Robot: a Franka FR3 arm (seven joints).
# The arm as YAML. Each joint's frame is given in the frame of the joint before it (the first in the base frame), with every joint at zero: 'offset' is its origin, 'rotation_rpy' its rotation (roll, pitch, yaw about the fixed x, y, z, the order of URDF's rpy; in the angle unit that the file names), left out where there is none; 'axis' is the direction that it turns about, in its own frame. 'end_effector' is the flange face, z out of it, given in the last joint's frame.
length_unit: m
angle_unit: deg
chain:
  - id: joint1
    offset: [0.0, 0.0, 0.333]
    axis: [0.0, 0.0, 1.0]
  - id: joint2
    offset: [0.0, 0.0, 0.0]
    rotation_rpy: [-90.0, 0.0, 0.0]
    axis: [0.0, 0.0, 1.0]
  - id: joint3
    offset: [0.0, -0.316, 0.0]
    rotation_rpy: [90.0, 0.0, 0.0]
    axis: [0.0, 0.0, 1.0]
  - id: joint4
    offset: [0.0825, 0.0, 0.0]
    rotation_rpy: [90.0, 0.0, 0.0]
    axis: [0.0, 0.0, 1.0]
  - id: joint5
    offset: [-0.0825, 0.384, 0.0]
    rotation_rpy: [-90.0, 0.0, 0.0]
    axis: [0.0, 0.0, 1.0]
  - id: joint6
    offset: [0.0, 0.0, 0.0]
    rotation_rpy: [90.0, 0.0, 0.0]
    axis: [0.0, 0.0, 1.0]
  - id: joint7
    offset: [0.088, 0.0, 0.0]
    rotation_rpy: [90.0, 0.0, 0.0]
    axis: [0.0, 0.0, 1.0]
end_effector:
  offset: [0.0, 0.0, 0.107]
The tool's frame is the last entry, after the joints.
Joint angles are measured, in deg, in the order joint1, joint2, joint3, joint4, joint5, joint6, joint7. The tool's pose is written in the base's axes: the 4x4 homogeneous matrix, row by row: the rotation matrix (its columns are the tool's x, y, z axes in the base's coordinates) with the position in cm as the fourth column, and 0 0 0 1 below. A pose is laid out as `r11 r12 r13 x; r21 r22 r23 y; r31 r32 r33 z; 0 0 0 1`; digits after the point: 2 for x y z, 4 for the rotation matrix.
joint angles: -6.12 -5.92 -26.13 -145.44 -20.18 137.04 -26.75
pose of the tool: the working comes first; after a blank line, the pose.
Where each joint sits with the arm in this pose, in the base's axes (m; each line is computed from the numbers above, not from the rounded line before):
joint1: 0.0000 0.0000 0.3330
joint2: 0.0000 0.0000 0.3330
joint3: -0.0324 0.0035 0.6473
joint4: 0.0370 -0.0405 0.6550
joint5: 0.3049 -0.1958 0.4134
joint6: 0.3049 -0.1958 0.4134
joint7: 0.3888 -0.2219 0.4072
the tool: 0.3759 -0.2379 0.3022

0.9766 0.1789 -0.1198 37.59; 0.1603 -0.9756 -0.1500 -23.79; -0.1437 0.1273 -0.9814 30.22; 0 0 0 1
